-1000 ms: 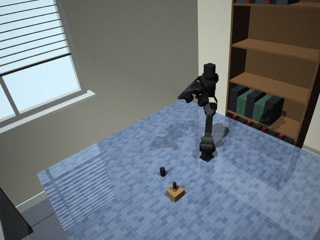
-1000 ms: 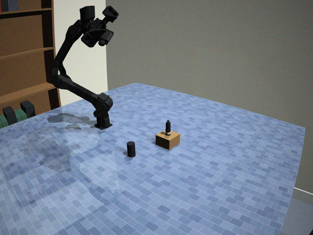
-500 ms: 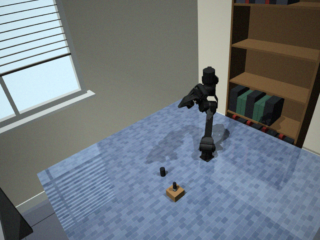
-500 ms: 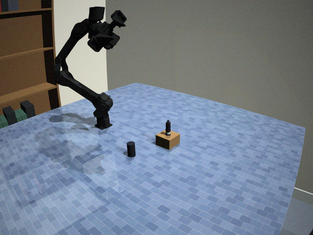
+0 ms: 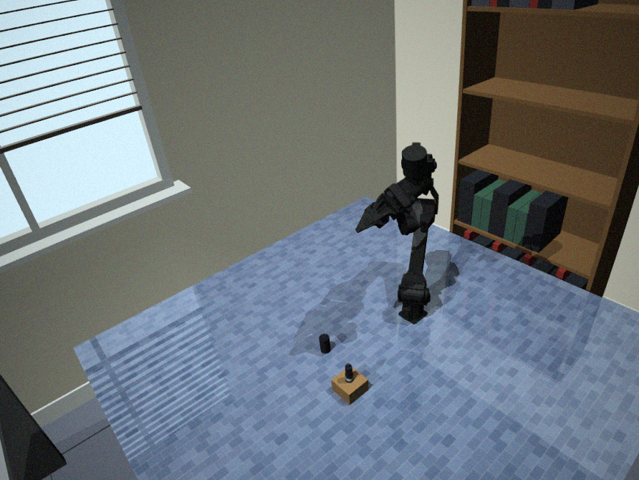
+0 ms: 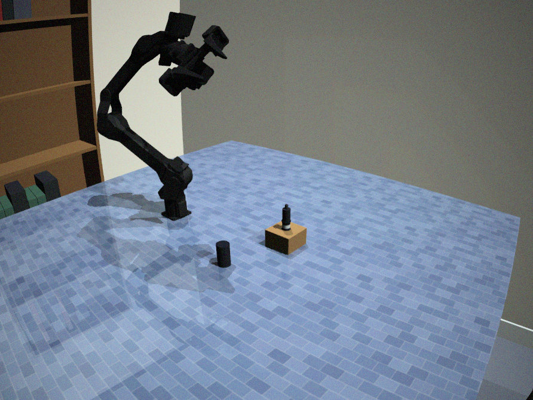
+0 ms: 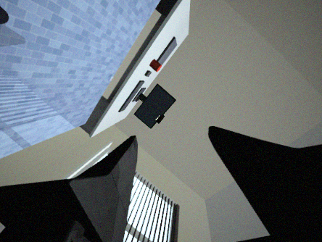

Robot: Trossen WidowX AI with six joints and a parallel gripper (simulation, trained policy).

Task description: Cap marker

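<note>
The black marker cap is 370 mm below my gripper tip, 90 mm ahead of it and 80 mm to the right of it. The rest, counted from my gripper tip: brown holder block 380 mm below, 130 mm ahead, 70 mm to the left.
</note>
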